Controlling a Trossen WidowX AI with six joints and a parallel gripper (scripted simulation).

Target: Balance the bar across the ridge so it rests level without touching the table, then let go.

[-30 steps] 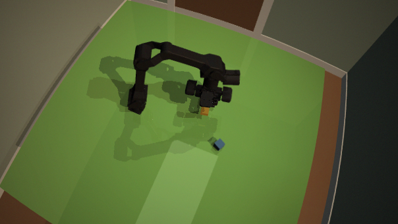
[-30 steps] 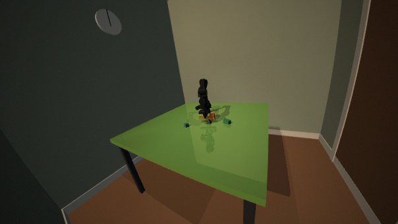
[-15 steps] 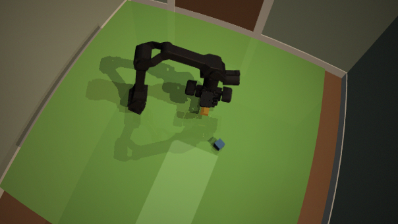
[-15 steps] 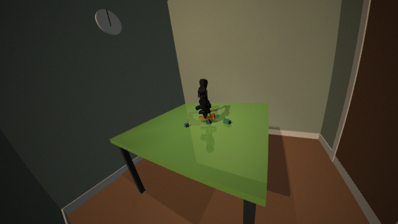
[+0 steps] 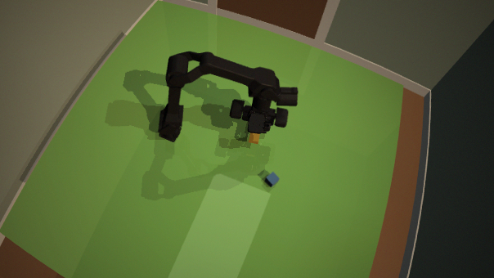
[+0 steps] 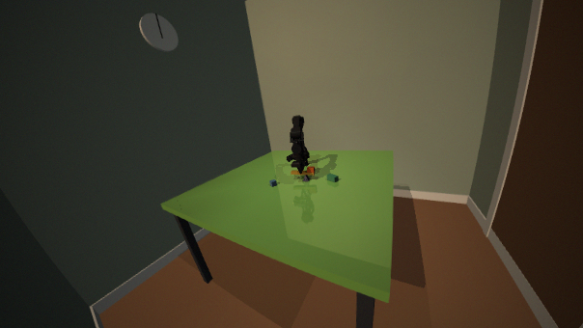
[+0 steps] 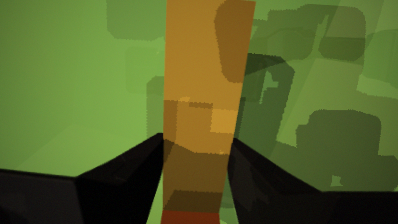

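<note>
The yellow-orange bar is 40 mm to the left of my gripper tip, 10 mm behind it and 10 mm above it. From my gripper tip the other things lie so: blue block (150 mm to the right, 120 mm ahead, 40 mm below); then dark green block (190 mm to the left, 40 mm below, 40 mm behind).
</note>
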